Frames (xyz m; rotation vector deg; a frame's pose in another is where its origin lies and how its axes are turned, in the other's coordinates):
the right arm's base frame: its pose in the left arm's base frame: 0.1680 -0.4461 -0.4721 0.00 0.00 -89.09
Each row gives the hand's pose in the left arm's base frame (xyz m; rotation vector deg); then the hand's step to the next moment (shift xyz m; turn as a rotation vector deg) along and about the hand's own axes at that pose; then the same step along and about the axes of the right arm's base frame.
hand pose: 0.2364 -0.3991 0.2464 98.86 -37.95 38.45
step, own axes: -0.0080 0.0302 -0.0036 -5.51 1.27 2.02
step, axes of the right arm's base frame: 0.0022 -0.0277 0.0146 1.66 -4.49 -3.62
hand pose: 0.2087 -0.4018 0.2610 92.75 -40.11 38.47
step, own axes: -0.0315 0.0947 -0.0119 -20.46 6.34 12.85
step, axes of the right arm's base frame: -0.0033 -0.0926 0.0388 11.63 -17.74 -13.19
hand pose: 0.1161 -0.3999 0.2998 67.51 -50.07 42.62
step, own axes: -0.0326 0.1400 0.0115 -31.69 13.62 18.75
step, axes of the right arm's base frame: -0.0217 -0.1377 0.0370 15.97 -30.50 -18.87
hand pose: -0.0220 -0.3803 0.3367 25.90 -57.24 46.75
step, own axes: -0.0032 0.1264 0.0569 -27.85 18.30 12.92
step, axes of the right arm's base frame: -0.0420 -0.1303 0.0219 7.62 -29.63 -18.47
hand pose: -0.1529 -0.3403 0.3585 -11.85 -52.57 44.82
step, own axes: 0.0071 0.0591 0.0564 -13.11 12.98 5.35
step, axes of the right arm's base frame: -0.0392 -0.0712 0.0108 0.34 -15.59 -11.21
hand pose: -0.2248 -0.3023 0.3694 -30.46 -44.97 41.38
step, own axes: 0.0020 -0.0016 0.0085 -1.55 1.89 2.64
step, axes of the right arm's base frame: -0.0019 -0.0050 0.0071 -0.54 -3.54 -0.36
